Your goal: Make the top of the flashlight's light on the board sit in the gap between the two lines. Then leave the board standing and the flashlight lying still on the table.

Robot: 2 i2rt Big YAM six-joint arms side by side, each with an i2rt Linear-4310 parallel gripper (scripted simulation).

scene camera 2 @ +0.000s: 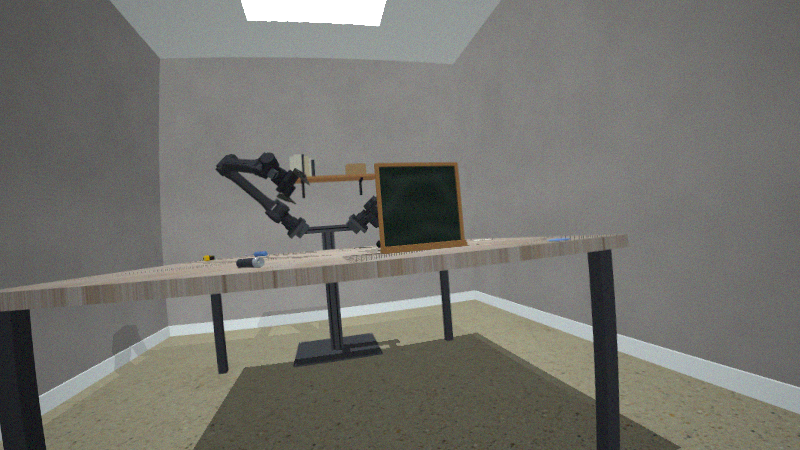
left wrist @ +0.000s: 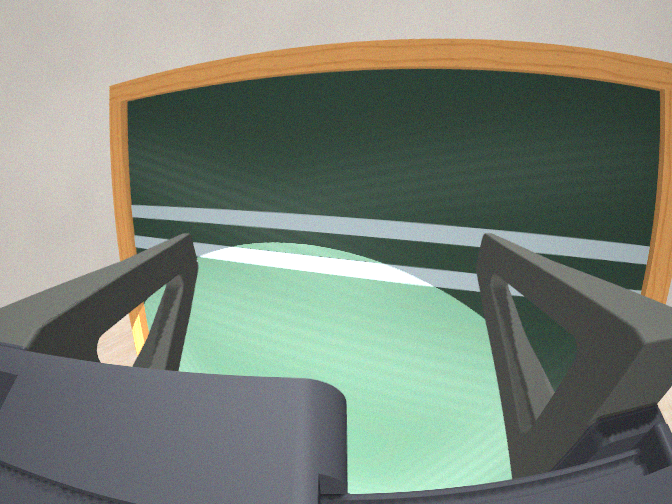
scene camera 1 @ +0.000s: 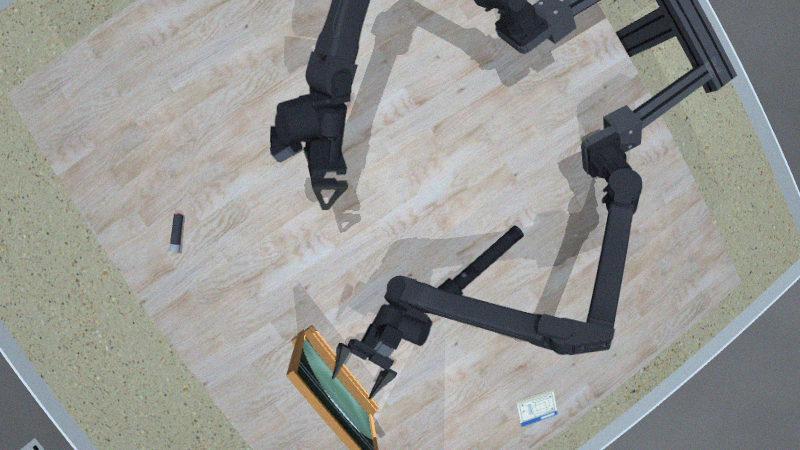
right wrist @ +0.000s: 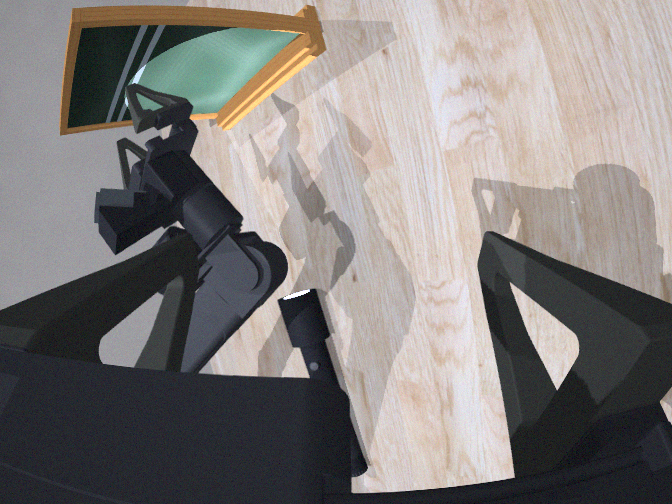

Labels:
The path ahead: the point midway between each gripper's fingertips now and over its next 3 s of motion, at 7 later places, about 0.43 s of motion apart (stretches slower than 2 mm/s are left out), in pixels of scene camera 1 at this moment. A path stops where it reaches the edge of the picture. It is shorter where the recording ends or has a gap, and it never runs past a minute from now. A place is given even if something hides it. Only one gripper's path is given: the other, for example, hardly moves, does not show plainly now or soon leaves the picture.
The right gripper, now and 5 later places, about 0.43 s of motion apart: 321, 194; 274, 147; 233, 84; 214, 35; 209, 15; 209, 14

